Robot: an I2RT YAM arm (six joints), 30 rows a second.
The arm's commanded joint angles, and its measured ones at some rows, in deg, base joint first. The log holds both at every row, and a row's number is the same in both.
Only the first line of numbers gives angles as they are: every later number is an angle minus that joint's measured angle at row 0.
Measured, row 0:
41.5, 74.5, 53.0, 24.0, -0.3, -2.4
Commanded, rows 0 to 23:
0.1, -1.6, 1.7, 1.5, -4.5, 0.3
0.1, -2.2, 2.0, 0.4, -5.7, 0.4
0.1, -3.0, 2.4, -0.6, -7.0, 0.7
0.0, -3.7, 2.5, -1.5, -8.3, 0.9
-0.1, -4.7, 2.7, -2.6, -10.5, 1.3
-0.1, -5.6, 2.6, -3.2, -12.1, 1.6
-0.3, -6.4, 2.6, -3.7, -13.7, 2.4
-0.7, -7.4, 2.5, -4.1, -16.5, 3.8
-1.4, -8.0, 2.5, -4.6, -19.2, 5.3
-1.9, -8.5, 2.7, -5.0, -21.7, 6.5
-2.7, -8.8, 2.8, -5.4, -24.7, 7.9
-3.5, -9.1, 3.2, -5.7, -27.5, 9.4
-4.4, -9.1, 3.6, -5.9, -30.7, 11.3
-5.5, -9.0, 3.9, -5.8, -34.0, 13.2
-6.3, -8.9, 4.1, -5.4, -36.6, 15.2
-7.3, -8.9, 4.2, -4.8, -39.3, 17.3
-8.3, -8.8, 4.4, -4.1, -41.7, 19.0
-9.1, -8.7, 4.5, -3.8, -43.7, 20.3
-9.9, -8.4, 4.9, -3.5, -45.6, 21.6
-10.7, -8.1, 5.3, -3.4, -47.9, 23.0
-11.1, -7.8, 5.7, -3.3, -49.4, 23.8
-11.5, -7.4, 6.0, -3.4, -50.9, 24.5
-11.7, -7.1, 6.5, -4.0, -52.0, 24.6
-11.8, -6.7, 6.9, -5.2, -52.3, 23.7
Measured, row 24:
-11.4, -7.0, 5.2, -13.3, -44.3, 20.9
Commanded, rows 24 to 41:
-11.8, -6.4, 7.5, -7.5, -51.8, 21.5
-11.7, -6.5, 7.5, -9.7, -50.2, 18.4
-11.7, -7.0, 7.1, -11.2, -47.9, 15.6
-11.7, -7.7, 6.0, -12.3, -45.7, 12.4
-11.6, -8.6, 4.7, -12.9, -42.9, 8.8
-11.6, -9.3, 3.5, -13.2, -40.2, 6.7
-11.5, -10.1, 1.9, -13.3, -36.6, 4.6
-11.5, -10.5, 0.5, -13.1, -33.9, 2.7
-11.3, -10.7, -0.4, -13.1, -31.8, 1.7
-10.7, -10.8, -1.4, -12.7, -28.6, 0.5
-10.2, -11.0, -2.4, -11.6, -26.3, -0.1
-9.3, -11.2, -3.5, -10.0, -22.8, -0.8
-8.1, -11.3, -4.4, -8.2, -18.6, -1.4
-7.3, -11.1, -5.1, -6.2, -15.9, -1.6
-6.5, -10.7, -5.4, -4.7, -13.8, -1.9
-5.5, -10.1, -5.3, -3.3, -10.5, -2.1
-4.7, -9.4, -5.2, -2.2, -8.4, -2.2
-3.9, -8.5, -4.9, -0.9, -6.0, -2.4
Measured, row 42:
-5.2, -9.7, -5.1, -8.4, -17.5, -0.1
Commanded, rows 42 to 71:
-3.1, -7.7, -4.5, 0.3, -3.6, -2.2
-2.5, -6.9, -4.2, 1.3, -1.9, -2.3
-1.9, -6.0, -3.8, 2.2, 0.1, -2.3
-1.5, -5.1, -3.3, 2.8, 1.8, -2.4
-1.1, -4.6, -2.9, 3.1, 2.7, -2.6
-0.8, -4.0, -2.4, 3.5, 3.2, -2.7
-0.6, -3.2, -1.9, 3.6, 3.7, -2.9
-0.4, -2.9, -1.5, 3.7, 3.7, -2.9
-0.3, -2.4, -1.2, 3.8, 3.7, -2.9
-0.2, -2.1, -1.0, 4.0, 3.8, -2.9
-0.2, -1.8, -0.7, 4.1, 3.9, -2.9
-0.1, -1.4, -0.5, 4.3, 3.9, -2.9
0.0, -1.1, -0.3, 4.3, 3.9, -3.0
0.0, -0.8, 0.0, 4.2, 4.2, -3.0
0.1, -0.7, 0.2, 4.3, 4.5, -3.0
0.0, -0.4, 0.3, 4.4, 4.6, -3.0
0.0, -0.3, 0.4, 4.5, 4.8, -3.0
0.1, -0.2, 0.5, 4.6, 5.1, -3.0
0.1, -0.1, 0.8, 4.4, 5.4, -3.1
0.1, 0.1, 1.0, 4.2, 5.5, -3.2
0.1, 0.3, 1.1, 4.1, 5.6, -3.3
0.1, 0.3, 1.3, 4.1, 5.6, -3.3
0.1, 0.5, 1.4, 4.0, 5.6, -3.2
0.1, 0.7, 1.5, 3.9, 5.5, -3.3
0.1, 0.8, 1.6, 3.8, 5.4, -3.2
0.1, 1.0, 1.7, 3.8, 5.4, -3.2
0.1, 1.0, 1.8, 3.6, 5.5, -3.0
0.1, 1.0, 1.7, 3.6, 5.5, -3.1
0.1, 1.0, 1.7, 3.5, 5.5, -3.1
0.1, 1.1, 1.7, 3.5, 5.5, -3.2
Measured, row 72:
0.1, 0.9, 1.2, 2.2, 5.0, -3.0
